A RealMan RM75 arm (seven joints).
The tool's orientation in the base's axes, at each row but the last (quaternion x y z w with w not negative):
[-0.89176, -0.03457, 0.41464, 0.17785]
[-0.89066, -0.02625, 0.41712, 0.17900]
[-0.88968, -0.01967, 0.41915, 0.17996]
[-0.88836, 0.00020, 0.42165, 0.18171]
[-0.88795, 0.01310, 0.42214, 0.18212]
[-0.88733, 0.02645, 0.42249, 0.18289]
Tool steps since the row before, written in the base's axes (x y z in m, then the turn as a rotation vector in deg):
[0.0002, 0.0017, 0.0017, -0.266, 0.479, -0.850]
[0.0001, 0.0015, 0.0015, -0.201, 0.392, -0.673]
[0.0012, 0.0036, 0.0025, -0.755, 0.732, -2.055]
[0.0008, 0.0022, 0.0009, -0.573, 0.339, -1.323]
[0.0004, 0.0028, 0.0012, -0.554, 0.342, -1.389]
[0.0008, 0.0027, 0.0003, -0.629, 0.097, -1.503]
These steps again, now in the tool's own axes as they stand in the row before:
[-0.0007, -0.0022, -0.0007, 0.544, -0.131, 0.842]
[-0.0007, -0.0019, -0.0005, 0.440, -0.116, 0.663]
[-0.0004, -0.0043, -0.0013, 1.165, 0.095, 1.991]
[0.0002, -0.0025, -0.0004, 0.674, 0.198, 1.304]
[-0.0003, -0.0031, -0.0001, 0.736, 0.213, 1.329]
[0.0006, -0.0028, 0.0002, 0.748, 0.491, 1.365]

